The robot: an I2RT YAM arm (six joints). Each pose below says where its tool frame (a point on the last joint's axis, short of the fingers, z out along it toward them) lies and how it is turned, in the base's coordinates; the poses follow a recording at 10 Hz.
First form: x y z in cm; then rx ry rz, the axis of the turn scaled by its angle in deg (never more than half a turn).
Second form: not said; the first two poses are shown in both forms.
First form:
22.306, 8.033, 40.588, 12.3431, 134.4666, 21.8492
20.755, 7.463, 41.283, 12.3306, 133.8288, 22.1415
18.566, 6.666, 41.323, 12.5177, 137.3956, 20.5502
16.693, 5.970, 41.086, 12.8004, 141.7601, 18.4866
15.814, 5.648, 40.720, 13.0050, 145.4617, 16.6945
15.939, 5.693, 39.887, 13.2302, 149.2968, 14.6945
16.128, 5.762, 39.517, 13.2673, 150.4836, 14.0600
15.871, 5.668, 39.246, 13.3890, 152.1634, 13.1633
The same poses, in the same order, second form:
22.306, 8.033, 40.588, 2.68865, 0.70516, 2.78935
20.755, 7.463, 41.283, 2.67855, 0.71369, 2.78251
18.566, 6.666, 41.323, 2.73169, 0.66443, 2.81669
16.693, 5.970, 41.086, 2.79172, 0.60202, 2.85186
15.814, 5.648, 40.720, 2.83850, 0.54754, 2.87754
15.939, 5.693, 39.887, 2.88477, 0.48998, 2.90028
16.128, 5.762, 39.517, 2.89861, 0.47201, 2.90701
15.871, 5.668, 39.246, 2.91740, 0.44612, 2.91500

